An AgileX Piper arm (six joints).
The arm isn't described. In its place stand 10 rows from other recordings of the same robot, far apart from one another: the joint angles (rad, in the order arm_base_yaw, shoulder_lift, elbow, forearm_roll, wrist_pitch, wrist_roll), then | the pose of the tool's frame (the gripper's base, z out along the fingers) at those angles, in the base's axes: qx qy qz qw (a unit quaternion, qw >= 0); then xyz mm.
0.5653, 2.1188, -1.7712, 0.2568, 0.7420, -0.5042 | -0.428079 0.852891 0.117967 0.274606 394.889 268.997 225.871
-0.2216, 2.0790, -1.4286, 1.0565, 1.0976, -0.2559 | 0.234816 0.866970 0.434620 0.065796 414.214 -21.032 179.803
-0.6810, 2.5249, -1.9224, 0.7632, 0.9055, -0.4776 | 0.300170 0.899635 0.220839 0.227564 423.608 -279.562 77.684
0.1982, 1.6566, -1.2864, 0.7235, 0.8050, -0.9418 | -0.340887 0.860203 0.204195 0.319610 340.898 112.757 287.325
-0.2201, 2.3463, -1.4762, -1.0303, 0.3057, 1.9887 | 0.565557 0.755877 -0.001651 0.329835 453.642 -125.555 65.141
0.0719, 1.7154, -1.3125, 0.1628, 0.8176, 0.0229 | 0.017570 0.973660 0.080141 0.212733 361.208 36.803 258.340
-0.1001, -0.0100, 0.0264, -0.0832, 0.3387, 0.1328 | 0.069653 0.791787 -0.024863 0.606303 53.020 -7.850 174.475
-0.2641, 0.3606, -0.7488, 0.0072, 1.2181, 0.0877 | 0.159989 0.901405 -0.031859 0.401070 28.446 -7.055 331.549
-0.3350, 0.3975, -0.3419, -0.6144, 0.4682, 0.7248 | 0.273227 0.771706 -0.155971 0.552710 74.118 -50.869 266.850
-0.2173, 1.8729, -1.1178, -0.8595, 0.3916, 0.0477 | -0.213266 0.915726 -0.269802 0.207775 368.684 -108.344 173.190
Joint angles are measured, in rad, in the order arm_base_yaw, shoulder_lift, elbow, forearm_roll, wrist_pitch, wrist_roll. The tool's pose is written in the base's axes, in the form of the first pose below.
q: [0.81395, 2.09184, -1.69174, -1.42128, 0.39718, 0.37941]
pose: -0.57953 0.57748 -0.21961 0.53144 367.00 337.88 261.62
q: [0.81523, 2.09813, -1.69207, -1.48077, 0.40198, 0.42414]
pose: -0.57873 0.57098 -0.22733 0.53607 367.98 338.91 260.58
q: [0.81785, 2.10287, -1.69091, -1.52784, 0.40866, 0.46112]
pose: -0.57783 0.56622 -0.23340 0.53948 368.16 340.03 259.48
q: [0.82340, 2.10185, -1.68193, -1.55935, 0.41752, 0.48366]
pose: -0.57901 0.56233 -0.23861 0.53999 366.24 340.90 258.26
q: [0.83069, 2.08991, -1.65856, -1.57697, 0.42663, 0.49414]
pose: -0.58239 0.55964 -0.24261 0.53737 361.72 340.23 257.40
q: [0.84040, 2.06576, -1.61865, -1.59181, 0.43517, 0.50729]
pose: -0.58651 0.55816 -0.24426 0.53367 354.19 337.98 257.12
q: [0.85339, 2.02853, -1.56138, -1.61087, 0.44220, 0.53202]
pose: -0.59061 0.55751 -0.24264 0.53055 343.19 334.16 257.63
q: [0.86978, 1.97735, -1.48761, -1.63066, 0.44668, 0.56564]
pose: -0.59462 0.55785 -0.23705 0.52824 328.55 328.43 259.12
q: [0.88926, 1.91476, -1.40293, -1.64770, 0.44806, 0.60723]
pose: -0.59738 0.56003 -0.22660 0.52741 310.94 320.91 261.54
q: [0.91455, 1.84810, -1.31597, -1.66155, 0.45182, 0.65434]
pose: -0.59853 0.56348 -0.21333 0.52796 291.09 313.13 263.98
